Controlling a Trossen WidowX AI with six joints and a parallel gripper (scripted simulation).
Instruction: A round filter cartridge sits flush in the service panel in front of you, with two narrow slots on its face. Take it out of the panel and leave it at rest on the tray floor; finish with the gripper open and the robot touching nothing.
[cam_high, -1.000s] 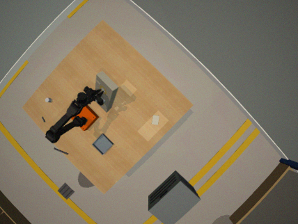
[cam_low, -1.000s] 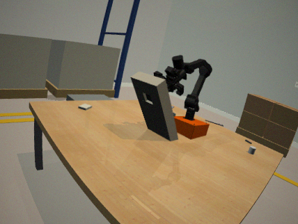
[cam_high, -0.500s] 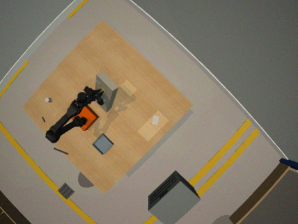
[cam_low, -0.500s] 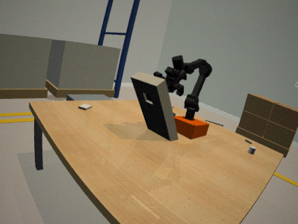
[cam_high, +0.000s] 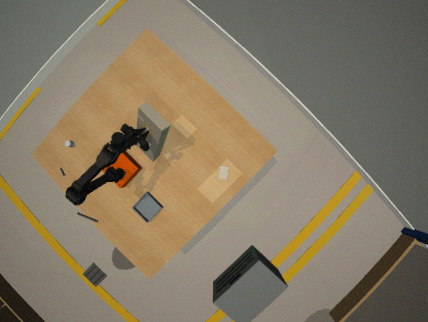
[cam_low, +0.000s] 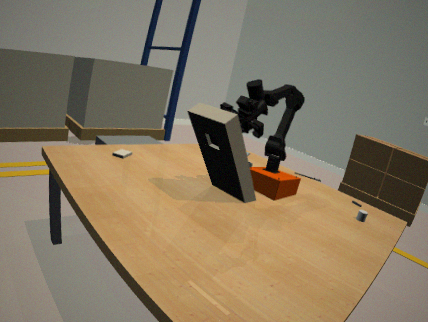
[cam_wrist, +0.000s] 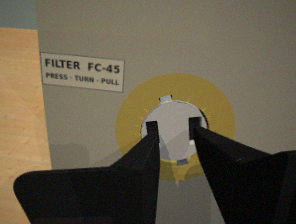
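The round pale cartridge is 2 cm ahead of my gripper tip and 1 cm below it. From my gripper tip the other things lie so: grey service panel (3 cm behind, 1 cm to the left, 9 cm below); white block (4 cm ahead, 50 cm to the right, 24 cm below); grey tray (46 cm behind, 21 cm to the right, 24 cm below).
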